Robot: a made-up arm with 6 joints.
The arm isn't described. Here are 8 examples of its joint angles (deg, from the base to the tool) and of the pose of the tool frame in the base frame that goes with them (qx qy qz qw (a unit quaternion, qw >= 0); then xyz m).
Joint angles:
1: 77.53 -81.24 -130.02 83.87 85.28 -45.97
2: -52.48 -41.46 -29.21 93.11 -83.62 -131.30
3: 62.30 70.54 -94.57 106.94 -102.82 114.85
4: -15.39 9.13 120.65 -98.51 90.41 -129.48
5: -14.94 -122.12 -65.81 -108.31 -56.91 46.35
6: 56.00 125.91 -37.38 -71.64 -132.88 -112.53
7: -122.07 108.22 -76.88 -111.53 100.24 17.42
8: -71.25 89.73 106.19 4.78 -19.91 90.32
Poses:
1: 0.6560 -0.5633 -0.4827 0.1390 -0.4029 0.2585 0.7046
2: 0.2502 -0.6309 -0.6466 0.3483 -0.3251 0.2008 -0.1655
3: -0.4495 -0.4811 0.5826 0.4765 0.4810 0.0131 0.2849
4: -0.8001 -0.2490 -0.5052 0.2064 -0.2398 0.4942 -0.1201
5: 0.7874 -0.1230 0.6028 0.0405 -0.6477 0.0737 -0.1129
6: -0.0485 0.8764 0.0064 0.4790 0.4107 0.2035 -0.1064
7: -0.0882 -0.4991 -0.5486 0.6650 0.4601 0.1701 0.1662
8: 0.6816 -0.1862 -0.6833 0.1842 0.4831 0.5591 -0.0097
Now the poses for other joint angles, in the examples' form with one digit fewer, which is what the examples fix.
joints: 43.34 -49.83 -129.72 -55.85 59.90 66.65
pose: 0.198 0.793 0.069 0.572 -0.231 0.132 0.860
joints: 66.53 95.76 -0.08 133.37 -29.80 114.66
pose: -0.091 -0.561 0.370 0.735 0.469 -0.014 0.175
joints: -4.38 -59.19 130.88 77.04 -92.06 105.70
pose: 0.739 0.101 0.601 0.286 -0.477 0.237 0.183
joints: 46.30 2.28 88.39 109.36 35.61 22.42
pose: 0.104 0.967 0.201 0.117 -0.010 0.145 0.801
